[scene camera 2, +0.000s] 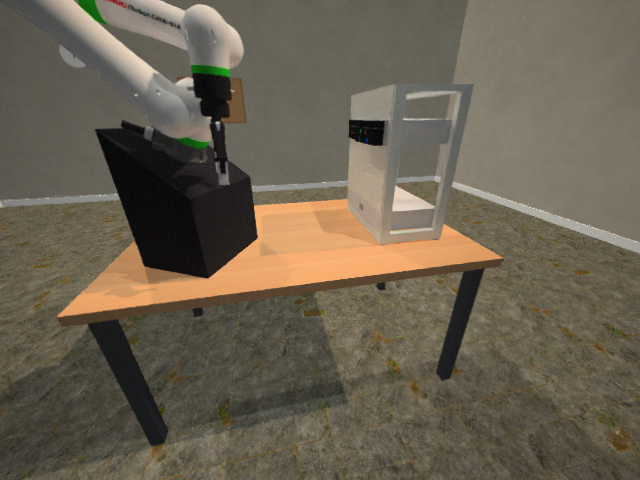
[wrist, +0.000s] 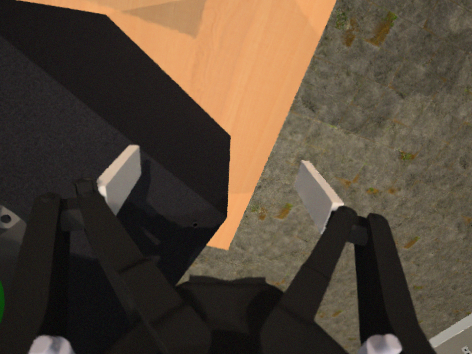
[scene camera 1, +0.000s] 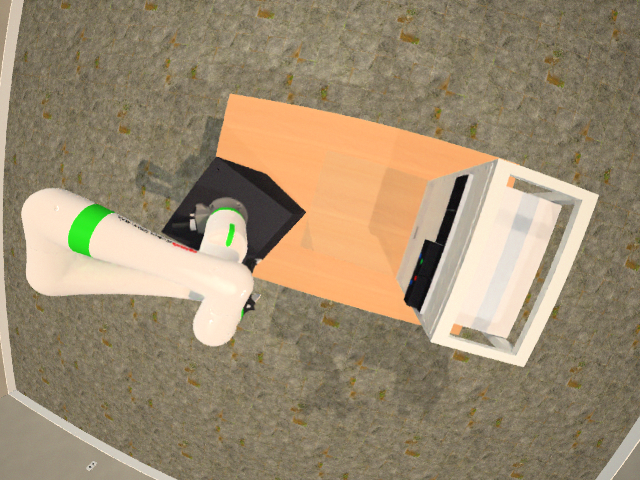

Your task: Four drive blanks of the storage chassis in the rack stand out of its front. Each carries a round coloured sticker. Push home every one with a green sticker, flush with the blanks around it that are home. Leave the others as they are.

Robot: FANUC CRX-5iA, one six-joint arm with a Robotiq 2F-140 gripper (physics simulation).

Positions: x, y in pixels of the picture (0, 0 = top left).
Labels:
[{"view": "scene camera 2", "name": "gripper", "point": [222, 178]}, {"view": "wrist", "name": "gripper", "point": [221, 167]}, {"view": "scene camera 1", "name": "white rack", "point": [476, 245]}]

